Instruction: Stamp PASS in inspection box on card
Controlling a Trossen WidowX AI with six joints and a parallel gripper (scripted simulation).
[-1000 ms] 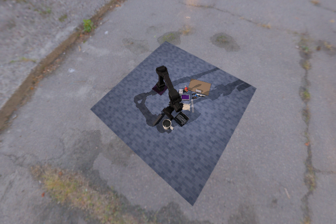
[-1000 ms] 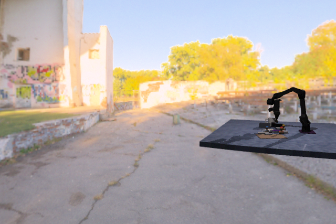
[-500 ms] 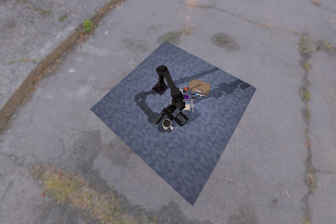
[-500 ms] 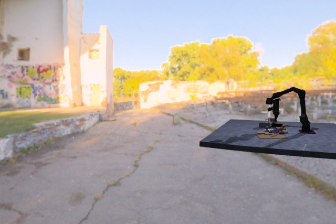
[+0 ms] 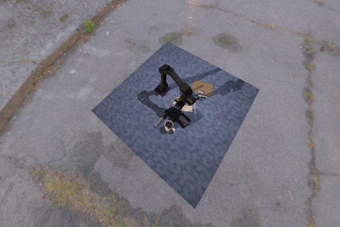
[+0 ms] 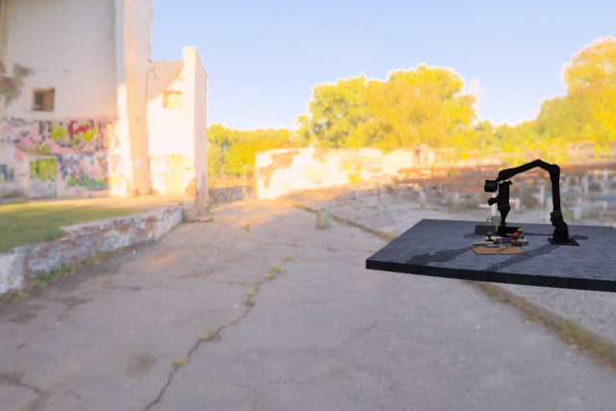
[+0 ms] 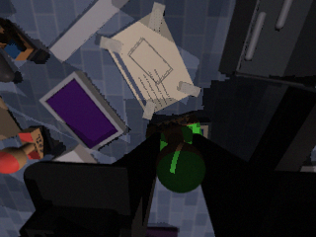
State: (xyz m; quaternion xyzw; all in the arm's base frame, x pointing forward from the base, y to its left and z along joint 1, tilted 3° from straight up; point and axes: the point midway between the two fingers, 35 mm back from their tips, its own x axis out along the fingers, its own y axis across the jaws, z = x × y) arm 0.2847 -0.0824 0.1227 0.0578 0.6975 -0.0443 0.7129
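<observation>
Now: gripper tip 110 mm to the right of the ink pad and 90 mm above it. The rest, counted from my gripper tip: grey strip (110 mm ahead, 60 mm to the left, 90 mm below); dark tray (80 mm ahead, 110 mm to the right, 80 mm below); cream card (50 mm ahead, 20 mm to the left, 90 mm below).
</observation>
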